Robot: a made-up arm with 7 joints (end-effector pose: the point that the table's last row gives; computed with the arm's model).
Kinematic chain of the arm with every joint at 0, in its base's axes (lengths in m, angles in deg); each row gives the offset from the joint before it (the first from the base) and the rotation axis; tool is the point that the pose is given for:
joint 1: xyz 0 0 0.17 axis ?
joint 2: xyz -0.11 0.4 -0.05 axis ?
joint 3: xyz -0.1 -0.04 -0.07 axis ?
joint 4: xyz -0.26 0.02 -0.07 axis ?
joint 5: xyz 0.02 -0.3 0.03 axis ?
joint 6: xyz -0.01 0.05 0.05 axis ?
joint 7: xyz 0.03 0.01 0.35 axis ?
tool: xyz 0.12 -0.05 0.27
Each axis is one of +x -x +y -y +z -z.
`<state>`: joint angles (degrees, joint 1 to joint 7).
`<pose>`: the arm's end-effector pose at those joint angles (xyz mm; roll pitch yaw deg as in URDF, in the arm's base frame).
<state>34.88 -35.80 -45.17 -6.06 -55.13 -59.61 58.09</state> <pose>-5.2 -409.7 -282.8 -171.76 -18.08 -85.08</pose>
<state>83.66 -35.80 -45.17 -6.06 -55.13 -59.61 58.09</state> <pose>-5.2 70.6 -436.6 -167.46 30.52 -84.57</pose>
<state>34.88 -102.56 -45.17 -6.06 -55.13 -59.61 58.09</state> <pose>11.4 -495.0 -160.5 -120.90 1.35 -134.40</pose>
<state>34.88 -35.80 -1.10 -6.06 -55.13 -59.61 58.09</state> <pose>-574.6 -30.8 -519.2 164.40 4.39 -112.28</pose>
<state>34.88 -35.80 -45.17 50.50 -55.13 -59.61 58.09</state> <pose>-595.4 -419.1 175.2 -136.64 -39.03 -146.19</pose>
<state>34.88 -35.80 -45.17 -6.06 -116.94 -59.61 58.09</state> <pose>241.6 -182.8 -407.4 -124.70 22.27 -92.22</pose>
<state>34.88 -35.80 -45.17 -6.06 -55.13 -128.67 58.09</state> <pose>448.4 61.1 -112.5 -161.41 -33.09 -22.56</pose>
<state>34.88 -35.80 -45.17 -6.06 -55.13 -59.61 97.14</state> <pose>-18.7 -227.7 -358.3 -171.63 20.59 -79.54</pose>
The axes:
joint 1: +x
joint 2: +y
joint 3: -z
joint 4: -x
joint 5: +y
joint 6: -x
joint 7: -y

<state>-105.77 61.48 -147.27 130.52 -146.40 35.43 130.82</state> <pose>124.3 -190.5 -194.1 -157.08 55.47 -49.19</pose>
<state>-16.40 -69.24 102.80 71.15 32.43 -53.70 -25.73</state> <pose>-722.1 214.9 109.9 68.17 41.06 -68.01</pose>
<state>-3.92 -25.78 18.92 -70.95 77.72 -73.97 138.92</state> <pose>-290.7 -1.7 -521.3 48.31 21.90 -96.81</pose>
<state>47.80 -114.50 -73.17 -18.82 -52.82 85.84 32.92</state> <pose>51.6 504.9 -133.2 130.39 -4.76 134.45</pose>
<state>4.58 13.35 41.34 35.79 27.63 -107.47 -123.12</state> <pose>-460.7 195.3 217.9 134.39 4.64 71.98</pose>
